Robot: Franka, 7 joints.
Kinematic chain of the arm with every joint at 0, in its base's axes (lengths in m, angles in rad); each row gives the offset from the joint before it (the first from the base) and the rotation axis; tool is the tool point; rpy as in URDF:
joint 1: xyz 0 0 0.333 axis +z
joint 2: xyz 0 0 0 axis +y
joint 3: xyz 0 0 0.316 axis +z
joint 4: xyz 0.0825 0 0 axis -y
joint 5: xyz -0.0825 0 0.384 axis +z
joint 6: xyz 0 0 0 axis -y
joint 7: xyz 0.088 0 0 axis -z
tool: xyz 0 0 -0.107 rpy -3.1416 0 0
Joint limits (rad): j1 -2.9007..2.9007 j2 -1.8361..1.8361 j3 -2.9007..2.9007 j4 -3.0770..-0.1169 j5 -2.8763..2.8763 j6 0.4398..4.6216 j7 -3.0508..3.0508
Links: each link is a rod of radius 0.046 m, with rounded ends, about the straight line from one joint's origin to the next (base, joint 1, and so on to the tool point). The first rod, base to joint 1, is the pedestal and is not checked.
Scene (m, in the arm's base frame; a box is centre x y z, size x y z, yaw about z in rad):
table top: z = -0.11
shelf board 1: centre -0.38 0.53 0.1 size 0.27 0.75 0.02 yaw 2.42
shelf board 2: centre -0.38 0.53 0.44 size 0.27 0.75 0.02 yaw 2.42
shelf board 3: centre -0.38 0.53 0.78 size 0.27 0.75 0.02 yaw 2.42
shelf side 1: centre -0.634 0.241 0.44 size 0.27 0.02 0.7 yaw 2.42
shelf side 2: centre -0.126 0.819 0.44 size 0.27 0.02 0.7 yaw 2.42
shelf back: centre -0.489 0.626 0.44 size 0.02 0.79 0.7 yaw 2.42
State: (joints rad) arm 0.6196 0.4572 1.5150 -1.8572 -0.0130 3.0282 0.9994
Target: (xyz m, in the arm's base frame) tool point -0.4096 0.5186 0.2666
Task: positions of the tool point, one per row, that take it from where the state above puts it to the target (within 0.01 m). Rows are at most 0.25 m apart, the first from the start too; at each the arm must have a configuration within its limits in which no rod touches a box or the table.
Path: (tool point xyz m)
1: -0.1682 0.5764 0.5800
2: -0.1252 0.5374 0.5839
3: -0.0803 0.4793 0.6110
4: -0.1476 0.4530 0.4194
5: -0.2048 0.3384 0.2666
6: -0.2420 0.3985 0.2593
7: -0.2892 0.4501 0.2537
8: -0.3454 0.4910 0.2547
9: -0.4096 0.5186 0.2666

